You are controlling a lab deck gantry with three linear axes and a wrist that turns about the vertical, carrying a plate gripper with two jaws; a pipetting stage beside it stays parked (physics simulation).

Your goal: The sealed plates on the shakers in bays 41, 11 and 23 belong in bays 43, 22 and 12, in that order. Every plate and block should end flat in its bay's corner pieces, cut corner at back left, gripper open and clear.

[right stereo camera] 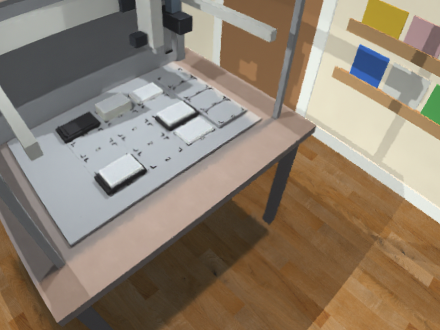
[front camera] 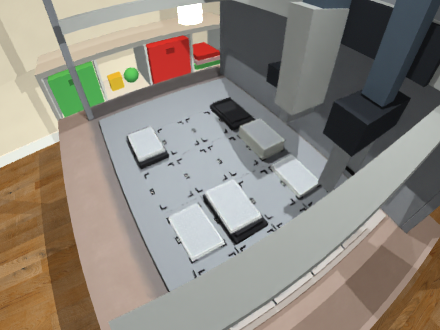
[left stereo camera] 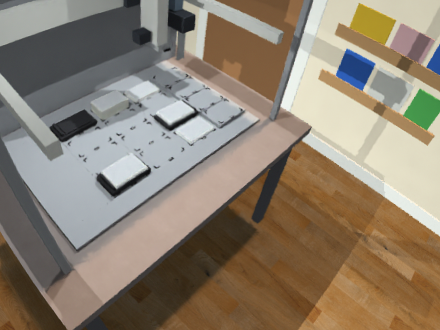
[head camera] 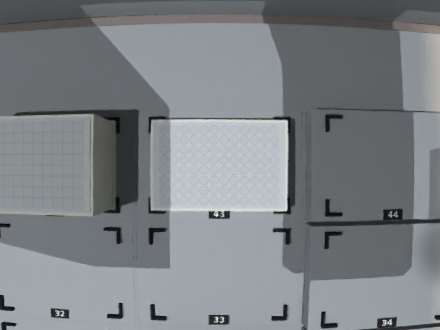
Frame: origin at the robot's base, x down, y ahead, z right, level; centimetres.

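Where they show: gripper, fingertip midpoint: [right stereo camera: 174,56] [front camera: 337,178] [left stereo camera: 173,54]; robot's base, link origin: [right stereo camera: 113,193] [front camera: 129,142] [left stereo camera: 117,194].
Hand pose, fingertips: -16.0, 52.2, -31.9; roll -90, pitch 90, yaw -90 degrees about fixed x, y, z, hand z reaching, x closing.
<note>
Each offset is from my fingertips to the centre of the thing, as dx, dy, dz. "pt": to the spot under its first point.
A sealed plate @[+15.3, -13.0, -4.5] [front camera: 296,175] [head camera: 220,165] [left stereo camera: 142,91] [right stereo camera: 146,92] lies flat within bay 43's corner pieces; its cut corner cannot be made out. The black shaker @[+14.4, -46.2, -4.6] [front camera: 231,112] [left stereo camera: 74,125] [right stereo camera: 78,127] in bay 41 is bare. A white plate @[+13.0, -45.8, +27.7] [front camera: 146,143] [left stereo camera: 124,171] [right stereo camera: 120,170] sits on bay 11's shaker @[pt +14.8, -38.4, +28.4] [front camera: 152,162]. Another plate @[+13.0, -13.4, +17.0] [front camera: 234,205] [left stereo camera: 175,113] [right stereo camera: 176,113] sits on bay 23's shaker @[pt +13.2, -5.8, +18.4] [front camera: 245,231]. Bays 22 @[pt +15.9, -29.6, +21.5] [front camera: 186,175] and 12 @[pt +16.0, -29.5, +32.1] [front camera: 152,191] hold no plate. My gripper [front camera: 342,176] [left stereo camera: 174,53] [right stereo camera: 173,55] is open and empty, raised at the back right; one jaw is partly hidden.
A tall block @[+13.9, -29.4, -4.5] [front camera: 261,135] [head camera: 45,165] [left stereo camera: 110,104] [right stereo camera: 113,105] stands in bay 42, left of bay 43. A white plate @[+15.3, -13.0, +27.6] [front camera: 196,231] [left stereo camera: 195,130] [right stereo camera: 195,131] lies in bay 13. The pipetting stage [front camera: 310,60] [left stereo camera: 154,25] hangs beside my gripper.
</note>
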